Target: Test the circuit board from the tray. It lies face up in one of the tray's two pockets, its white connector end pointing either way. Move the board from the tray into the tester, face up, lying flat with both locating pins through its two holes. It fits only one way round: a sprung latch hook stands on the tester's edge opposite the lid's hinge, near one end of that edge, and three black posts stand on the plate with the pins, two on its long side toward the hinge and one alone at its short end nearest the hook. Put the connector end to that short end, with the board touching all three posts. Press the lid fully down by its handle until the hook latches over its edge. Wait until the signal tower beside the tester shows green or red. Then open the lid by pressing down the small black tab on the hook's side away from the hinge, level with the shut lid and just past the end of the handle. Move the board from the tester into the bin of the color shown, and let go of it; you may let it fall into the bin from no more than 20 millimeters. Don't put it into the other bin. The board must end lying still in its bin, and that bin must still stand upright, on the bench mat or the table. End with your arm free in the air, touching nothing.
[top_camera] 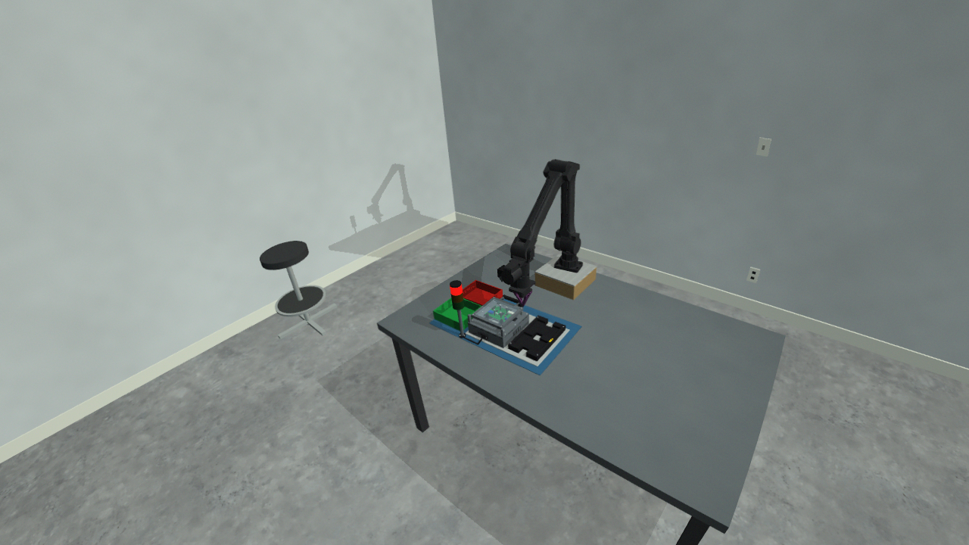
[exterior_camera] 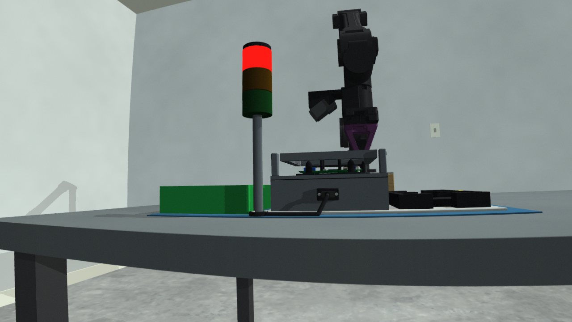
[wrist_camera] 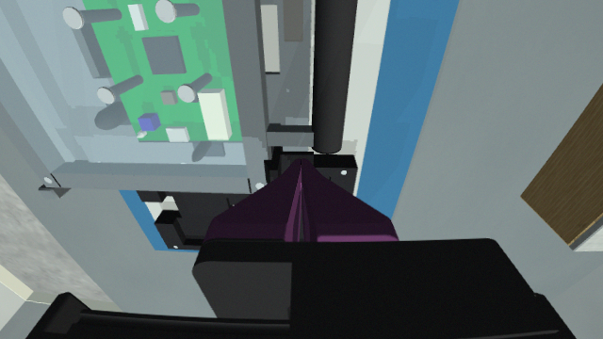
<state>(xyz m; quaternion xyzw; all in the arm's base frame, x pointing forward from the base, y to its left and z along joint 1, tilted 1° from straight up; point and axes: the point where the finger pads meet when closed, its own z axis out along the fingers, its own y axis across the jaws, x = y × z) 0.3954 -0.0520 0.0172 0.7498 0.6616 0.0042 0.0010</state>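
Right now my hand is 10 mm short of the black latch hook and 10 mm above it. Round my hand: green circuit board 60 mm ahead, 70 mm to the right, 30 mm below; black tester plate 70 mm ahead, 60 mm to the right, 30 mm below; clear lid 70 mm ahead, 70 mm to the right, 10 mm below.
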